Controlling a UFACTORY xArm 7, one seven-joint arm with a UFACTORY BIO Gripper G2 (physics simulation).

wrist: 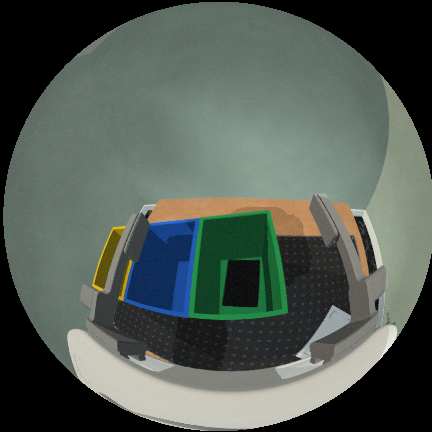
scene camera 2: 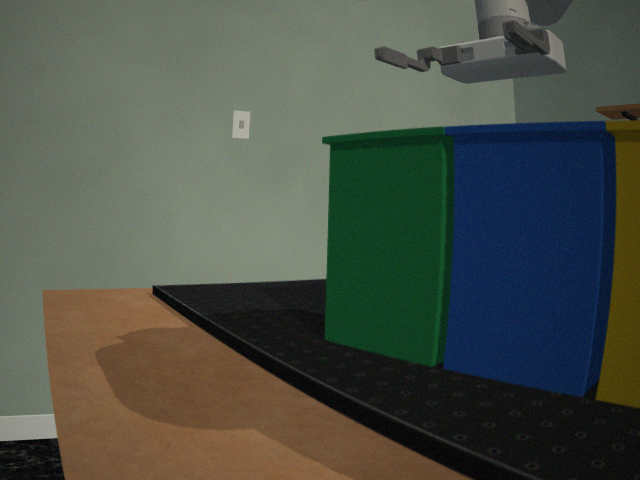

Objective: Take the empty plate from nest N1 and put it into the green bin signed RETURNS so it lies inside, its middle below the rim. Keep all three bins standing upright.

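Places are measured from the arm's base along level axes (x back, y right, z up), in centimetres.
Where they show: hand at its tool point: [wrist: 225, 230] [scene camera 2: 451, 46].
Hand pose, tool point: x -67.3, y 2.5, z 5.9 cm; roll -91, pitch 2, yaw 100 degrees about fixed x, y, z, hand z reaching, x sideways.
After its pixels a point has its place.
The black plate [wrist: 241, 283] {x -70.7, y 1.8, z -21.7 cm} lies inside the green bin [scene camera 2: 385, 248] {x -78.6, y 0.0, z -14.6 cm} [wrist: 275, 260] {x -70.3, y 7.7, z -5.6 cm}, near its floor and below the rim in the wrist view; its shape shows as a plain dark rectangle. Scene camera 2 shows the bin's outer wall, which hides the plate. The green bin stands upright beside the blue bin [scene camera 2: 522, 258] {x -76.7, y -12.3, z -14.4 cm} [wrist: 155, 270] {x -68.1, y -16.8, z -12.7 cm} and the yellow bin [scene camera 2: 625, 268] {x -75.5, y -20.2, z -14.4 cm} [wrist: 107, 257] {x -65.8, y -29.7, z -7.2 cm}, which also stand upright. My gripper [scene camera 2: 447, 42] {x -67.3, y 2.5, z 5.9 cm} [wrist: 231, 228] {x -67.3, y 2.5, z 5.9 cm} is open and empty, its fingers spread wide, above the bins. Nest N1 and the RETURNS sign do not show.
The bins stand in a row on a black perforated board [scene camera 2: 382, 413] {x -87.1, y -10.5, z -23.3 cm} [wrist: 310, 280] {x -71.5, y 20.8, z -23.3 cm} on a wooden table [scene camera 2: 103, 310] {x -95.7, y 31.7, z -24.6 cm} [wrist: 190, 207] {x -99.9, y -21.9, z -24.6 cm}. A pale grey flat piece [wrist: 327, 327] {x -56.6, y 26.3, z -22.1 cm} lies on the right in the wrist view. A green wall [scene camera 2: 155, 155] [wrist: 210, 100] stands behind.
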